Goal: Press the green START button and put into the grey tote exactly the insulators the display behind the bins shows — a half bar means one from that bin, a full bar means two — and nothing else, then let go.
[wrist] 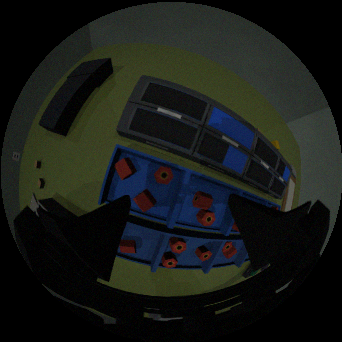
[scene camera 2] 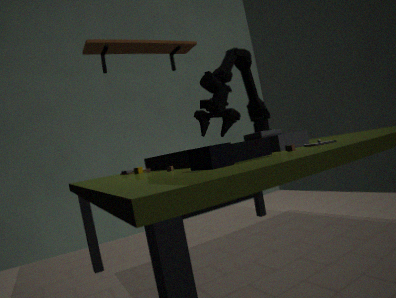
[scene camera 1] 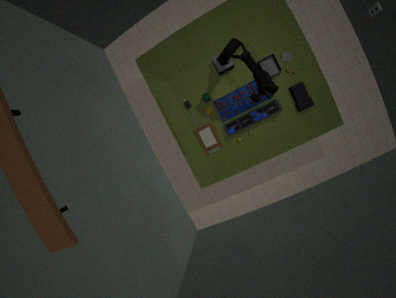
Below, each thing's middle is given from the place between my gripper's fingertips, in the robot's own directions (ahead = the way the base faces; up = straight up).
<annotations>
The black box (scene camera 2: 212, 157) is 300 mm to the left of my hand, 80 mm ahead of it and 70 mm below it.
</annotations>
